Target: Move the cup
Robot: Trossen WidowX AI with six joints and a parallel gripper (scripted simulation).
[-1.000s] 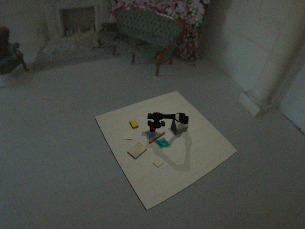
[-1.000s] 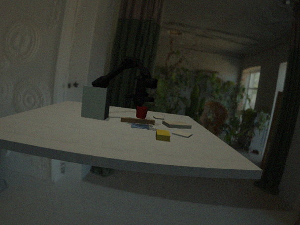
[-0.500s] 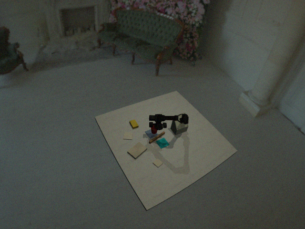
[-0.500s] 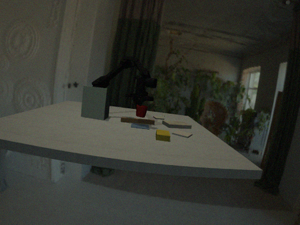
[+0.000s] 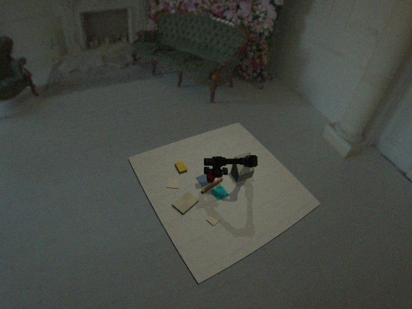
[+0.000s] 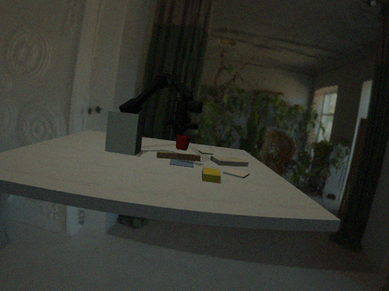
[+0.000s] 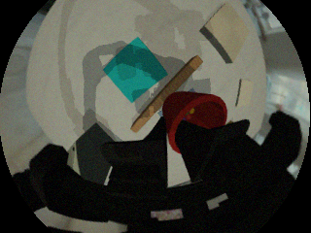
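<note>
The teal pad is 10 cm to the left of my gripper tip and 11 cm below it. Round my gripper tip: blue-grey pad (3 cm ahead, 8 cm to the right, 11 cm below); wooden bar (2 cm ahead, 1 cm to the left, 9 cm below); red cup (3 cm ahead, 2 cm to the right).
</note>
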